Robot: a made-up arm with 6 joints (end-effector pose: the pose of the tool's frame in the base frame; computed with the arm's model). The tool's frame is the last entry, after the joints. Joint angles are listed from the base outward.
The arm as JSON. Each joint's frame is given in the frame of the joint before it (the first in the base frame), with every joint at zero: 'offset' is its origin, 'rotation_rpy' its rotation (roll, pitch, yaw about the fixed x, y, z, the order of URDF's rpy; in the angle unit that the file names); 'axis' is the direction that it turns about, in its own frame. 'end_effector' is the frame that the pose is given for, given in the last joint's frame.
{
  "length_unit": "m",
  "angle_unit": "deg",
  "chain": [
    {
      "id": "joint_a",
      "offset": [
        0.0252,
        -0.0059,
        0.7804
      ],
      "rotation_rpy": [
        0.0,
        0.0,
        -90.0
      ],
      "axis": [
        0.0,
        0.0,
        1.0
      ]
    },
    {
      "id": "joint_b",
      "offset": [
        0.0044,
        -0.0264,
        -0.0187
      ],
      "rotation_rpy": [
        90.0,
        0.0,
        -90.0
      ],
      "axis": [
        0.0,
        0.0,
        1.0
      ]
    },
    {
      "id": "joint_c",
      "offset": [
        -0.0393,
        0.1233,
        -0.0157
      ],
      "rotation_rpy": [
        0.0,
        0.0,
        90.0
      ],
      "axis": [
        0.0,
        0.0,
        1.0
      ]
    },
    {
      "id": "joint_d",
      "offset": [
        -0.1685,
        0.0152,
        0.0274
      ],
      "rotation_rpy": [
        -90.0,
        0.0,
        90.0
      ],
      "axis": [
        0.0,
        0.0,
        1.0
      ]
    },
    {
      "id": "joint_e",
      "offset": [
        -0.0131,
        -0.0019,
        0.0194
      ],
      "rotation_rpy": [
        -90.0,
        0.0,
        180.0
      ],
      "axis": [
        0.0,
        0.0,
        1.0
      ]
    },
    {
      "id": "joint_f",
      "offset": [
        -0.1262,
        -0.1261,
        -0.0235
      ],
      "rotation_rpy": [
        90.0,
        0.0,
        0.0
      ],
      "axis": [
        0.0,
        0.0,
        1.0
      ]
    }
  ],
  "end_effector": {
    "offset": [
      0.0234,
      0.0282,
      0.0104
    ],
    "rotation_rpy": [
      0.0,
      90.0,
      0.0
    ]
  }
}
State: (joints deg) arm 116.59 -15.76 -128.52 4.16 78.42 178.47
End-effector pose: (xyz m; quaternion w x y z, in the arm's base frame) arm -0.0680 0.2546 1.1243 0.8504 -0.1109 -0.1766 -0.4830
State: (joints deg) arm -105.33 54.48 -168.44 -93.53 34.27 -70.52
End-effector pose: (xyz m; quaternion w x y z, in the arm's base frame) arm -0.0846 -0.3889 0.9904 0.8810 -0.3048 0.0869 0.3514
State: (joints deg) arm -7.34 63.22 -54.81 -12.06 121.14 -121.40
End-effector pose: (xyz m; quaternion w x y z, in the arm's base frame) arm -0.0715 -0.0814 0.5924 0.4595 0.8206 0.2024 -0.2730
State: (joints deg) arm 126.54 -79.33 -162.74 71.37 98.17 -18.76
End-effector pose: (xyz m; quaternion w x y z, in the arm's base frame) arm 0.1076 -0.3855 0.9804 0.5994 -0.7739 -0.0702 0.1918
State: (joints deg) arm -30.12 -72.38 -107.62 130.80 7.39 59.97
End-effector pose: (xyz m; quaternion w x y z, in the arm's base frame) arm -0.0912 -0.0333 1.1776 0.0759 -0.7115 0.1613 0.6797
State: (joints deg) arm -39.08 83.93 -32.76 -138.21 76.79 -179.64
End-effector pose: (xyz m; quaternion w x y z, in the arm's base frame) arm -0.0721 0.0345 0.4043 0.5060 -0.5839 -0.6321 -0.0591
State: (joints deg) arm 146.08 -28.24 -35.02 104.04 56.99 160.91
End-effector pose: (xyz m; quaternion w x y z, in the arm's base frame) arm -0.2524 0.1113 0.6989 0.6320 -0.7533 -0.1581 0.0905
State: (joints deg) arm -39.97 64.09 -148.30 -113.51 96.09 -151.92
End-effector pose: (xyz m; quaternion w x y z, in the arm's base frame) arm 0.2703 -0.3669 0.8816 0.8011 0.4198 0.3670 0.2175
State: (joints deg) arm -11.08 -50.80 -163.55 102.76 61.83 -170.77
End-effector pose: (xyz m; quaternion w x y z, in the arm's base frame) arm -0.2466 0.1314 1.1964 0.7483 0.2589 -0.0242 -0.6103
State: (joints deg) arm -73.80 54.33 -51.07 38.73 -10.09 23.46
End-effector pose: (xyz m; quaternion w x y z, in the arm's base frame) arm 0.0232 -0.2153 0.4933 0.2410 -0.6952 -0.2897 -0.6121
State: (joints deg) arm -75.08 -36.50 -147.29 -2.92 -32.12 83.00
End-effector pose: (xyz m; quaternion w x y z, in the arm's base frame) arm -0.0270 0.2749 1.0934 0.7092 -0.2438 0.6350 -0.1858
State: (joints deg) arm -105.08 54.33 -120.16 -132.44 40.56 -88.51
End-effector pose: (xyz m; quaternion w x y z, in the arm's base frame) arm -0.0753 -0.4426 0.7172 0.8530 0.3429 0.1907 0.3442
